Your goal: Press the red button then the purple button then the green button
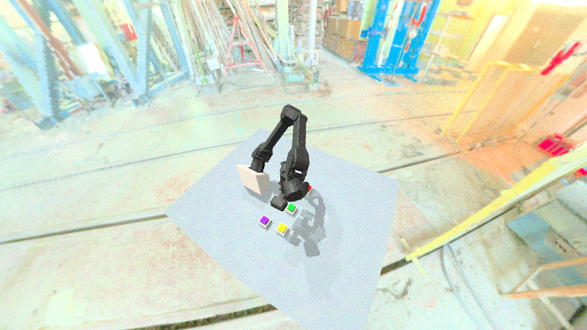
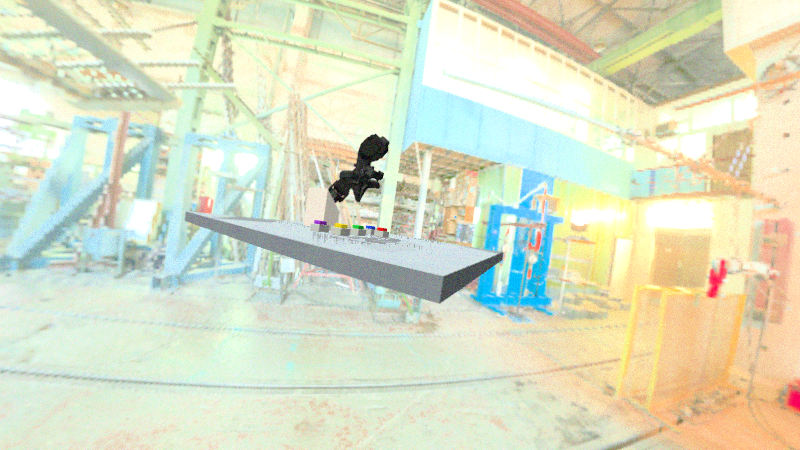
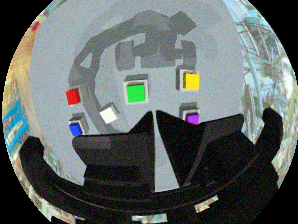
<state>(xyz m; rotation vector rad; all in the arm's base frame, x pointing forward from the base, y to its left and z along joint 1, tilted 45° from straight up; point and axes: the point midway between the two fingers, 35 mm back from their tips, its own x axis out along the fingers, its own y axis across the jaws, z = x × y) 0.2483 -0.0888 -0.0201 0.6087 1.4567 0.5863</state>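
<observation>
Now: gripper tip 20 mm to the right of the green button and 100 mm above it. Also, from my gripper tip: purple button: 80 mm behind, 100 mm to the right, 100 mm below; red button: 20 mm ahead, 170 mm to the left, 100 mm below; yellow button: 20 mm ahead, 100 mm to the right, 100 mm below.
</observation>
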